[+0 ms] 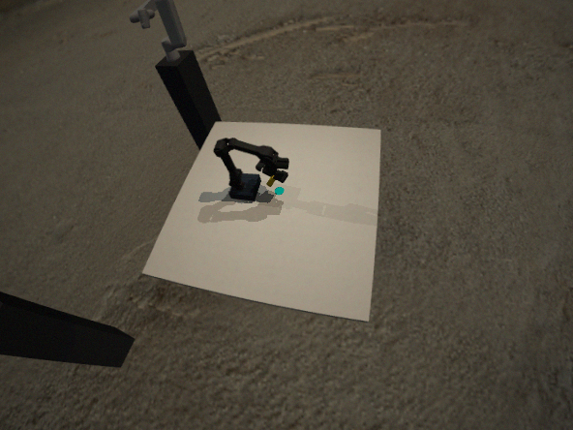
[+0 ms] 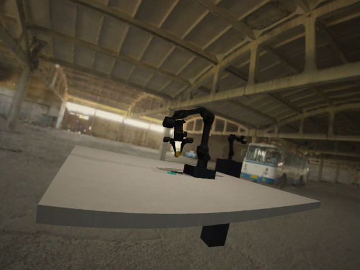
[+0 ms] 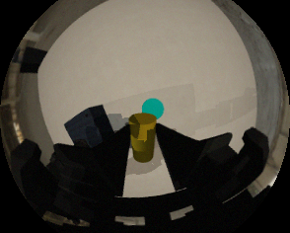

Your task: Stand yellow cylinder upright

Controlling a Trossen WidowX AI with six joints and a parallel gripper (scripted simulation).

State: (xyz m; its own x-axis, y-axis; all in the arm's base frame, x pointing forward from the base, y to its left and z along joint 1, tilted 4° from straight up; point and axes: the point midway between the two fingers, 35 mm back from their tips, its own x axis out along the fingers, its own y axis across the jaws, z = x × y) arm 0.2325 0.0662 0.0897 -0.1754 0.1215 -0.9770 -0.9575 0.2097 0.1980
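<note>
Now: the cyan circle 130 mm below my gripper tip and 20 mm ahead of it. From my gripper tip the other things lie so: yellow tall cylinder: 20 mm to the right, 10 mm below, 10 mm behind.
</note>
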